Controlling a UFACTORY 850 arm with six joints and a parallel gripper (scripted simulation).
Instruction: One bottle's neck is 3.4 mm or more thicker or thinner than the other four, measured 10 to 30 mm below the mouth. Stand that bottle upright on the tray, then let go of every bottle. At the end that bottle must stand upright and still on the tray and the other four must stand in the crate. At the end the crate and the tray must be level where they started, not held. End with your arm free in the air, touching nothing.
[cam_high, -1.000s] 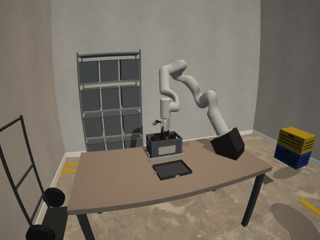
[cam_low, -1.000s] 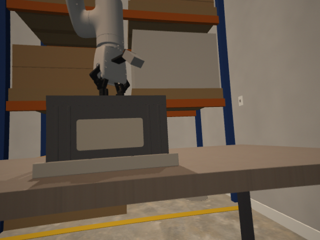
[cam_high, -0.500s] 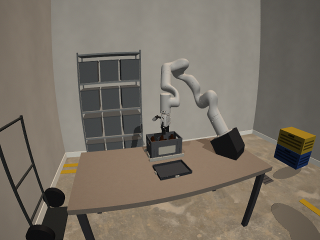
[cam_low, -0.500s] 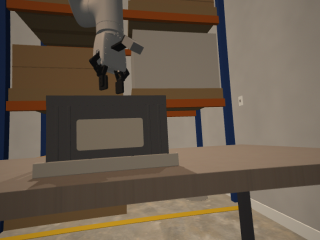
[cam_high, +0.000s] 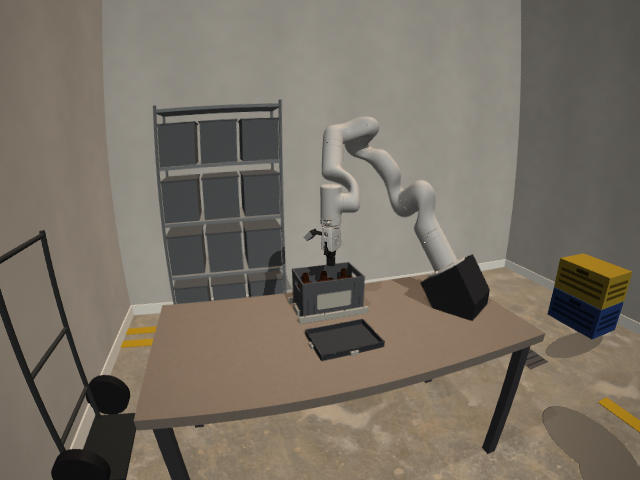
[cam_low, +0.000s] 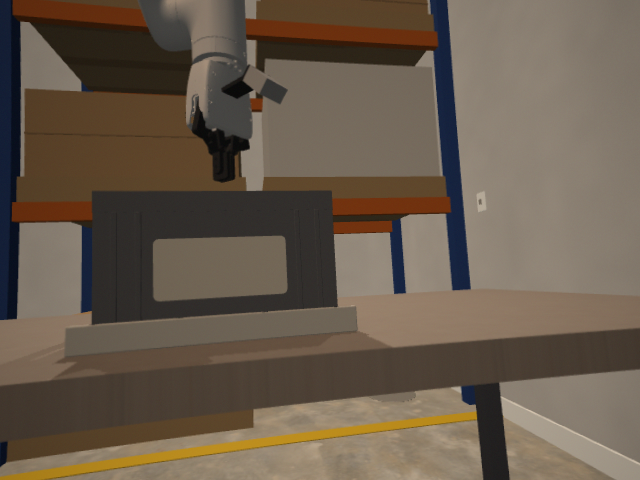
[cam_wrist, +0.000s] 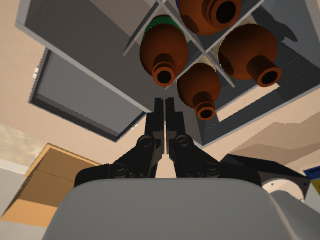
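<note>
Now: hand 1 cm past the dark grey crate, 4 cm to the left of it and 16 cm above it. The rest, counted from my hand: black tray 9 cm ahead, 23 cm to the left, 23 cm below; bottle 11 cm behind, 6 cm to the right, 16 cm below.
</note>
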